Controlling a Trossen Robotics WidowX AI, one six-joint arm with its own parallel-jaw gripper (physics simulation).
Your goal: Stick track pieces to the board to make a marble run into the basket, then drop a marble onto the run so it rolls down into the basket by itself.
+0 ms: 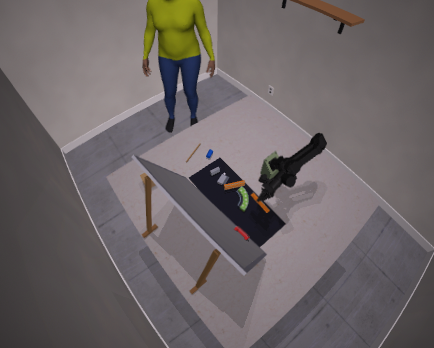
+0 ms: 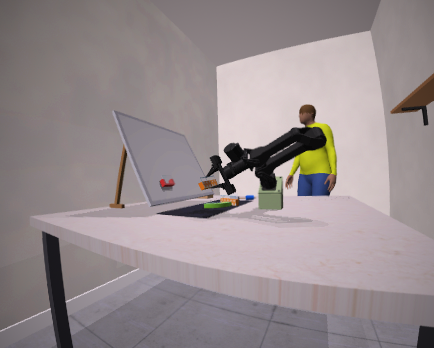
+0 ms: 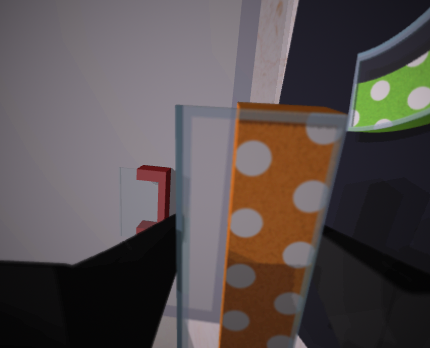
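Where they show: gripper, fingertip midpoint: [image 1: 257, 202] [image 2: 208, 183] [image 3: 242, 226]; arm's base, link origin: [image 1: 273, 164] [image 2: 269, 185].
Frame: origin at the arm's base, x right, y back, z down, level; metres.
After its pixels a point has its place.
My gripper [image 1: 261, 197] @[x -0.118, y -0.260, z -0.018 m] [image 2: 211, 182] @[x -0.118, y -0.260, z -0.018 m] [image 3: 242, 226] @[x -0.118, y -0.260, z -0.018 m] is shut on a straight orange track piece [image 1: 260, 204] @[x -0.139, y -0.260, z -0.023 m] [image 2: 208, 184] @[x -0.153, y -0.238, z -0.012 m] [image 3: 280, 200] @[x -0.095, y -0.238, z -0.020 m] with white dots and a clear backing. It holds the piece in the air in front of the lower part of the tilted grey board [image 1: 200, 205] @[x 0.000, y -0.536, z -0.160 m] [image 2: 155, 155] @[x -0.182, y -0.524, z -0.162 m] [image 3: 100, 100] @[x -0.088, y -0.485, z -0.076 m], apart from it. The red basket [image 1: 242, 233] @[x -0.194, y -0.437, z -0.016 m] [image 2: 167, 183] @[x -0.212, y -0.422, z -0.021 m] [image 3: 164, 200] @[x -0.181, y -0.422, z -0.016 m] is on the board. A green curved track piece [image 1: 243, 199] @[x -0.028, y -0.264, z 0.084 m] [image 2: 217, 204] @[x -0.052, y -0.246, z 0.089 m] [image 3: 390, 100] @[x -0.058, y -0.282, z 0.084 m] and another orange piece [image 1: 234, 185] [image 2: 229, 201] lie on the dark mat [image 1: 220, 165] @[x 0.248, y -0.204, z 0.106 m] [image 2: 185, 212] @[x -0.223, y -0.317, z 0.105 m]. I cannot make out a marble.
Two small grey objects [image 1: 215, 171] @[x 0.219, y -0.270, z 0.076 m] [image 1: 223, 178] @[x 0.154, y -0.261, z 0.085 m] lie at the mat's far end. A blue object [image 1: 209, 153] @[x 0.351, y -0.211, z 0.079 m] [image 2: 249, 197] @[x 0.341, y -0.202, z 0.091 m] and a thin wooden stick [image 1: 193, 152] @[x 0.438, y -0.276, z 0.101 m] lie beyond it. Wooden legs [image 1: 148, 205] [image 2: 121, 175] support the board. A person [image 1: 179, 45] [image 2: 317, 150] stands behind the table.
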